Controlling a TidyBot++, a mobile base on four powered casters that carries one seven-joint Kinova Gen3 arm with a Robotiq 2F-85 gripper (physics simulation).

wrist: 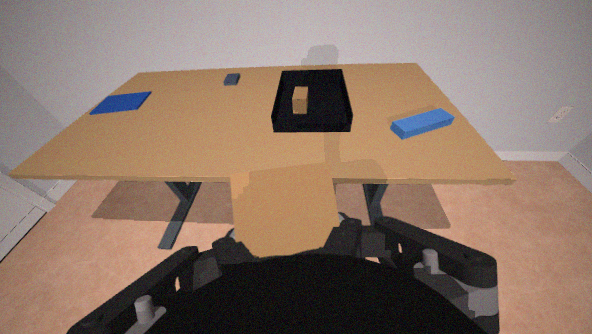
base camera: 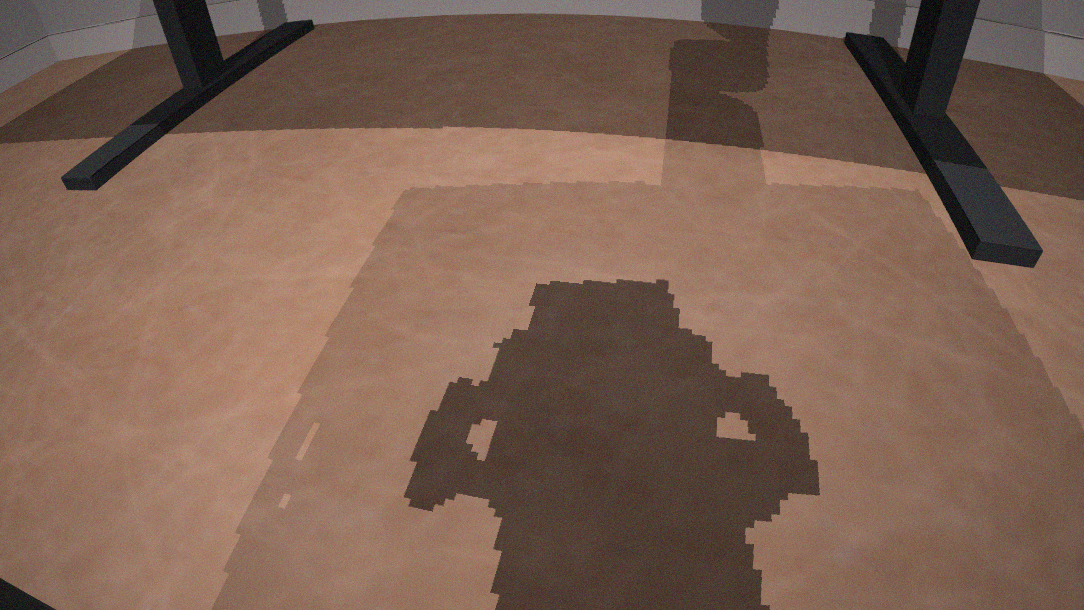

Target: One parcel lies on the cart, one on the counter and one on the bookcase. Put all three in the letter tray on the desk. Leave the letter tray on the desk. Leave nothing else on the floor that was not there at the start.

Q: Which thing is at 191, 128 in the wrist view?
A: A wooden desk.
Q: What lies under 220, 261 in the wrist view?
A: The gripper.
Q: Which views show the black letter tray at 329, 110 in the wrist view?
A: The wrist view only.
